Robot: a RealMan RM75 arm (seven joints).
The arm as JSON. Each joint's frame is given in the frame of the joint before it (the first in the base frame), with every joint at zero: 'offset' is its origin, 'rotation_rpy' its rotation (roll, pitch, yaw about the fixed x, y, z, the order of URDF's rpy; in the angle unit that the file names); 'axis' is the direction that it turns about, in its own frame. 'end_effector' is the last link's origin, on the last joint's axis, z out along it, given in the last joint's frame.
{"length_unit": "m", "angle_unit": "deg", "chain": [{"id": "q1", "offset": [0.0, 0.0, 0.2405], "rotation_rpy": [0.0, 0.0, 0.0], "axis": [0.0, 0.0, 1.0]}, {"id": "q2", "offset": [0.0, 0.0, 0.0], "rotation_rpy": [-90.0, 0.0, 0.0], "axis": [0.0, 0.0, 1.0]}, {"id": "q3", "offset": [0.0, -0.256, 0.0], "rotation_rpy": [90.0, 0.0, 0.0], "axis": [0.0, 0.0, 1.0]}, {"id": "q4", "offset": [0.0, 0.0, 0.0], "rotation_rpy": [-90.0, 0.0, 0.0], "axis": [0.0, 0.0, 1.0]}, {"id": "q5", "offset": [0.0, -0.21, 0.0], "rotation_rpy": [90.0, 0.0, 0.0], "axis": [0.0, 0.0, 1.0]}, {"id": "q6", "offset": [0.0, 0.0, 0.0], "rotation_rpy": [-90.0, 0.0, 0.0], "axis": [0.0, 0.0, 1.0]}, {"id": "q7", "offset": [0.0, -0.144, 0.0], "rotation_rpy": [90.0, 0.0, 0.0], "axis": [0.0, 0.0, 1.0]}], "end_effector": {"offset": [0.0, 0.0, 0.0], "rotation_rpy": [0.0, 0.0, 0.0]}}
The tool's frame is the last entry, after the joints.
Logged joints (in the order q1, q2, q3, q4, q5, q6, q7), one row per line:
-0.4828, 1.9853, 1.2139, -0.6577, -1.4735, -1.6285, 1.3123
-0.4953, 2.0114, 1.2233, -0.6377, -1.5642, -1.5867, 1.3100
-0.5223, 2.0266, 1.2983, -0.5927, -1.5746, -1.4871, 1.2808
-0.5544, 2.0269, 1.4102, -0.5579, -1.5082, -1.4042, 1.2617
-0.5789, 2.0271, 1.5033, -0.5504, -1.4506, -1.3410, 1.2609
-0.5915, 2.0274, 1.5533, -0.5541, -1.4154, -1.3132, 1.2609
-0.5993, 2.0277, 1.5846, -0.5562, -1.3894, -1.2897, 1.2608
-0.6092, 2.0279, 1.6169, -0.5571, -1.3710, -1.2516, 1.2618
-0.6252, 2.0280, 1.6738, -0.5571, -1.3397, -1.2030, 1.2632
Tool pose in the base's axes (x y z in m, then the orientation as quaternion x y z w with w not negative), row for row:
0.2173, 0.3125, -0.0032, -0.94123, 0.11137, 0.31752, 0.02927
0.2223, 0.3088, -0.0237, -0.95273, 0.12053, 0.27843, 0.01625
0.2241, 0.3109, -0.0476, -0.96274, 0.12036, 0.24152, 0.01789
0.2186, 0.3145, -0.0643, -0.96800, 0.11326, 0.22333, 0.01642
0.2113, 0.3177, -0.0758, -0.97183, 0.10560, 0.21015, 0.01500
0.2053, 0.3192, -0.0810, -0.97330, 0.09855, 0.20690, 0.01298
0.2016, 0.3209, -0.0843, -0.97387, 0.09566, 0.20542, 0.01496
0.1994, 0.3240, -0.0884, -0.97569, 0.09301, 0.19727, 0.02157
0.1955, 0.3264, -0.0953, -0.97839, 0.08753, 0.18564, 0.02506
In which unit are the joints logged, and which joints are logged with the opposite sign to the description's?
The joints are logged in radians. Opposite sign: q1, q3.
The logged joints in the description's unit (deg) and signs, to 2 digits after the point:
27.66, 113.75, -69.55, -37.68, -84.43, -93.31, 75.19
28.38, 115.24, -70.09, -36.54, -89.62, -90.91, 75.06
29.93, 116.12, -74.39, -33.96, -90.22, -85.20, 73.38
31.76, 116.13, -80.80, -31.97, -86.41, -80.45, 72.29
33.17, 116.14, -86.13, -31.54, -83.11, -76.83, 72.24
33.89, 116.16, -89.00, -31.75, -81.10, -75.24, 72.24
34.34, 116.18, -90.79, -31.87, -79.61, -73.89, 72.24
34.90, 116.19, -92.64, -31.92, -78.55, -71.71, 72.30
35.82, 116.20, -95.90, -31.92, -76.76, -68.93, 72.38

